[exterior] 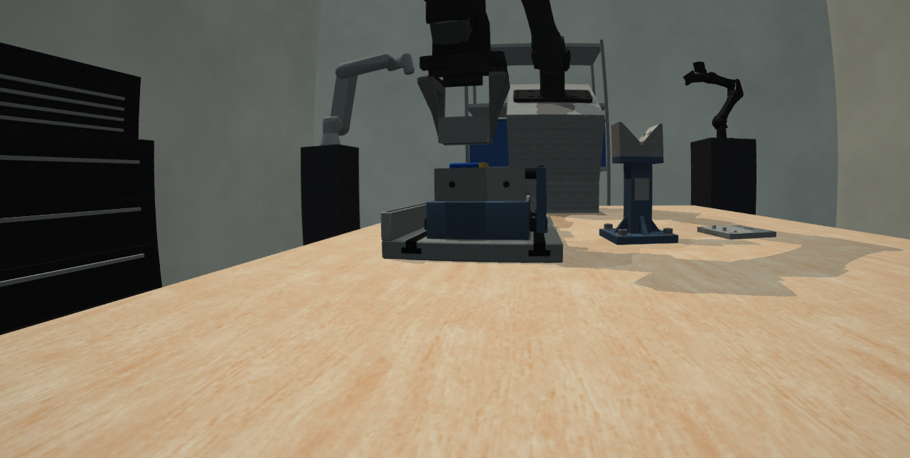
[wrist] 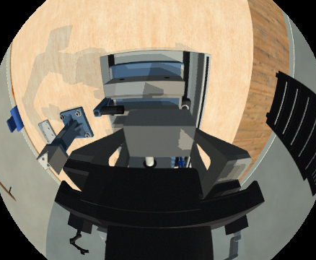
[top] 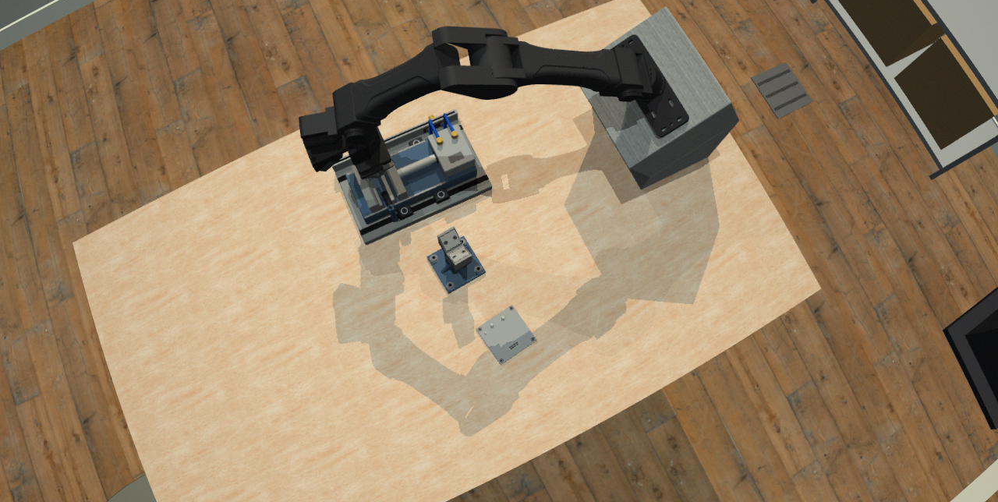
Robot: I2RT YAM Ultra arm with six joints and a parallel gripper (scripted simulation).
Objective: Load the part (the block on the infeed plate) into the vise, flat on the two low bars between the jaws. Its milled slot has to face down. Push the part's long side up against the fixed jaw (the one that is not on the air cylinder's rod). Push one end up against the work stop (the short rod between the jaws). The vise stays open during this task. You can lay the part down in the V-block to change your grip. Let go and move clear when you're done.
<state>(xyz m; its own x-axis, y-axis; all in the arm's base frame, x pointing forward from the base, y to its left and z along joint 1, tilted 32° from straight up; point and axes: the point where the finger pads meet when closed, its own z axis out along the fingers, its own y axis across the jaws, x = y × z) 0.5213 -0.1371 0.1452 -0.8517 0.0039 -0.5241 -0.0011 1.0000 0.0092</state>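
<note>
Right now the part is 1 cm below my hand. The rest, counted from my hand: work stop rod (7 cm to the left, 5 cm below); then fixed jaw (6 cm below, 3 cm ahead, 2 cm to the left); then vise (10 cm below, 7 cm behind, 2 cm to the left).
</note>
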